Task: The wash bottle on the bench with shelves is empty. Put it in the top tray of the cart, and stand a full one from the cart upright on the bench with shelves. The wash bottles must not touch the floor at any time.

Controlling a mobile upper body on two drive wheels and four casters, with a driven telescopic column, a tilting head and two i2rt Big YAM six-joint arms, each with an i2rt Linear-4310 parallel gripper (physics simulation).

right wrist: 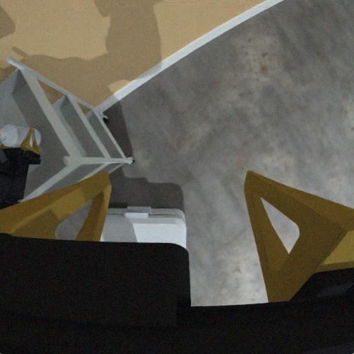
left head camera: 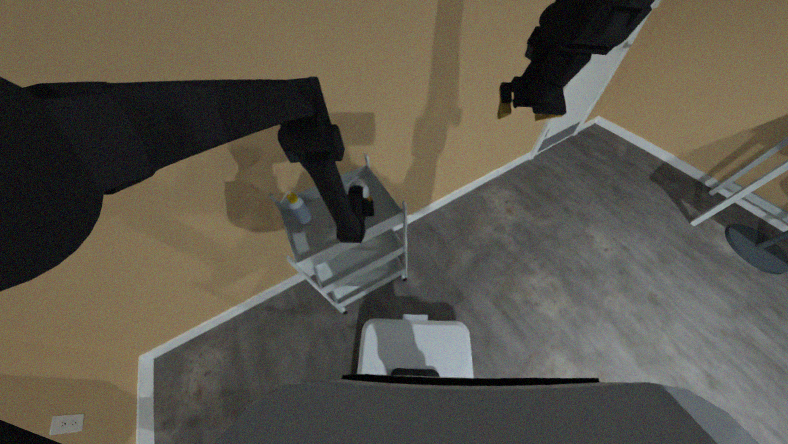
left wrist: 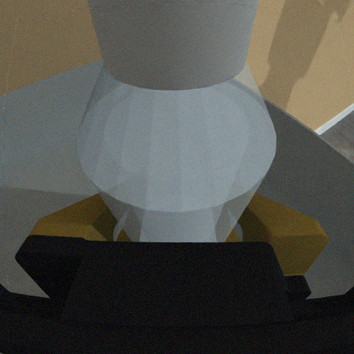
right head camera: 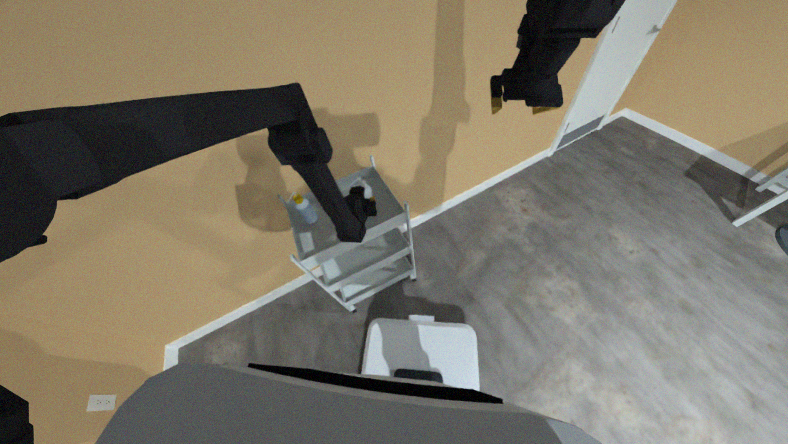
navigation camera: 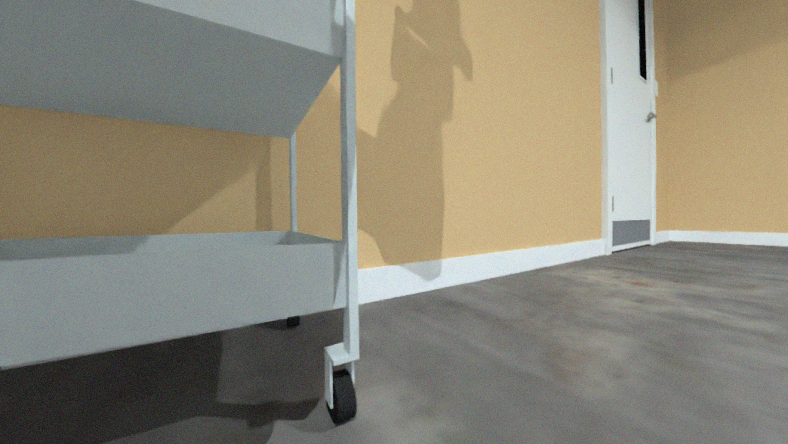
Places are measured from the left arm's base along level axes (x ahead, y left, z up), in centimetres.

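Where they show: left gripper, fingertip midpoint: (left head camera: 364, 196) (right head camera: 368, 196); right gripper, fingertip midpoint: (left head camera: 516, 117) (right head camera: 512, 112).
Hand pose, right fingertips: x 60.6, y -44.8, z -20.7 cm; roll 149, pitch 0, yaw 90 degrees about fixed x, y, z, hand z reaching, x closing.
Observation:
After its pixels a point has its place.
My left gripper (left head camera: 370, 199) @(x 71.6, y 0.1, z -62.1 cm) (right head camera: 372, 199) @(x 71.6, y 0.1, z -62.1 cm) (left wrist: 178, 179) is shut on a pale, translucent wash bottle (left wrist: 175, 150) (right wrist: 20, 135), over the top tray of the grey cart (left head camera: 406, 237) @(x 61.0, y -17.6, z -77.4 cm) (right head camera: 410, 237) @(x 61.2, y -17.3, z -77.7 cm) (right wrist: 47, 112) (navigation camera: 348, 165) @(x 60.9, y -17.2, z -104.8 cm). Whether the bottle touches the tray cannot be told. Another wash bottle (left head camera: 300, 212) @(x 60.6, y 24.4, z -59.2 cm) (right head camera: 307, 212) @(x 60.9, y 24.1, z -59.3 cm), bluish with a yellow cap, stands in the top tray toward the picture's left. My right gripper (left head camera: 521, 116) @(x 60.6, y -44.8, z -20.8 cm) (right head camera: 515, 110) @(x 60.6, y -44.8, z -20.8 cm) (right wrist: 177, 179) is open and empty, off to the right of the cart. I cannot make out the bench with shelves for certain.
The cart stands near the tan wall. A white base (left head camera: 454, 347) @(x 19.8, y -40.6, z -106.8 cm) (right head camera: 457, 347) @(x 21.0, y -39.5, z -106.8 cm) (right wrist: 165, 232) lies below it in the picture. A white door (right head camera: 612, 71) @(x 210.4, y -172.1, z -65.6 cm) (navigation camera: 628, 137) @(x 207.3, y -167.5, z -60.7 cm) is at the right. Pale bars (left head camera: 738, 190) (right head camera: 758, 212) and a dark disc (left head camera: 755, 250) show at the right edge.

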